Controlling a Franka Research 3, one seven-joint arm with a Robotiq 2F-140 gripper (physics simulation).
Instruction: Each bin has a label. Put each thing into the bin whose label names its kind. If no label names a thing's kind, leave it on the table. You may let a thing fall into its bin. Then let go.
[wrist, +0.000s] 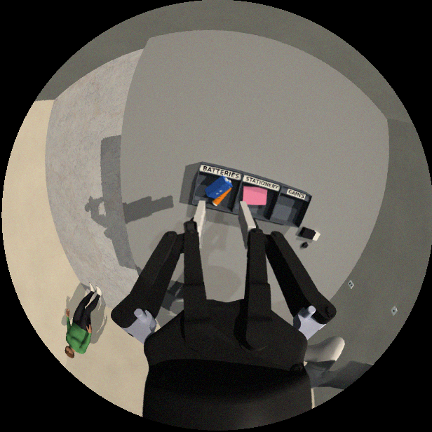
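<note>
A three-part dark tray stands ahead of my gripper, with the labels BATTERIES (220, 172), STATIONERY (261, 183) and GAMES (296, 194). A blue block-shaped battery (218, 187) shows at the BATTERIES bin, tilted over an orange cylindrical battery (222, 196); whether it touches the bin is hard to tell. A pink sticky-note pad (255, 195) lies in the STATIONERY bin. The GAMES bin (286, 209) holds no thing that I can see. My gripper (222, 209) is open, with nothing between its fingers, high above the table on the near side of the tray.
A black and white block (309, 233) and a small dark piece (304, 245) lie on the table to the right of the tray, near the GAMES end. A person in a green top (78, 339) shows at the lower left, beyond the table.
</note>
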